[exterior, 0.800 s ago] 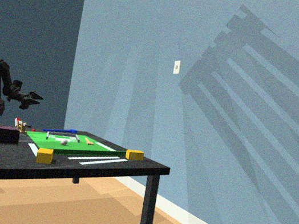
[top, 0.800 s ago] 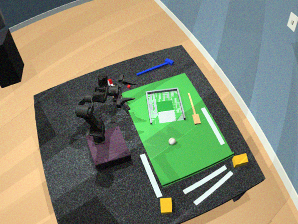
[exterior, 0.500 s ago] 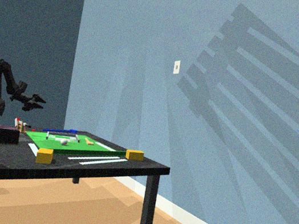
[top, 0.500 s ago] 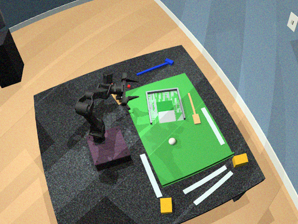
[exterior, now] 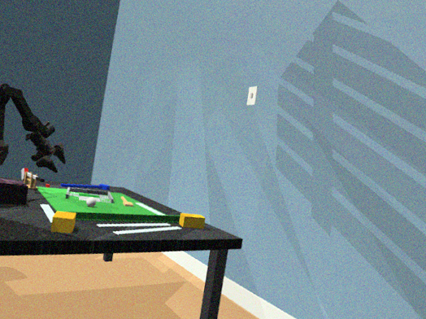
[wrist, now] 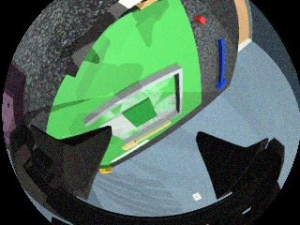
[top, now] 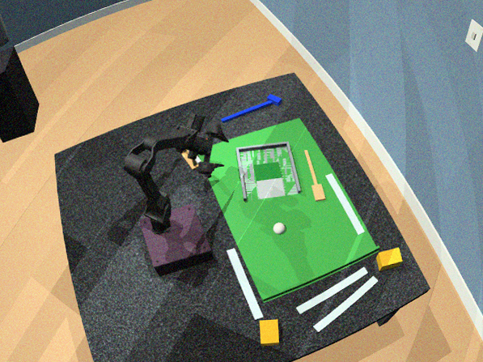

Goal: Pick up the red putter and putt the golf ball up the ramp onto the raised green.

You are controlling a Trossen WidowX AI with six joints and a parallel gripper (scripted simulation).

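The red putter is 130 mm behind my gripper tip, 110 mm to the left of it and 70 mm below it. The rest, counted from my gripper tip: wooden stand 130 mm behind, 120 mm to the left, 100 mm below; then green mat 180 mm ahead, 170 mm to the right, 130 mm below; then white golf ball 120 mm ahead, 300 mm to the right, 110 mm below.
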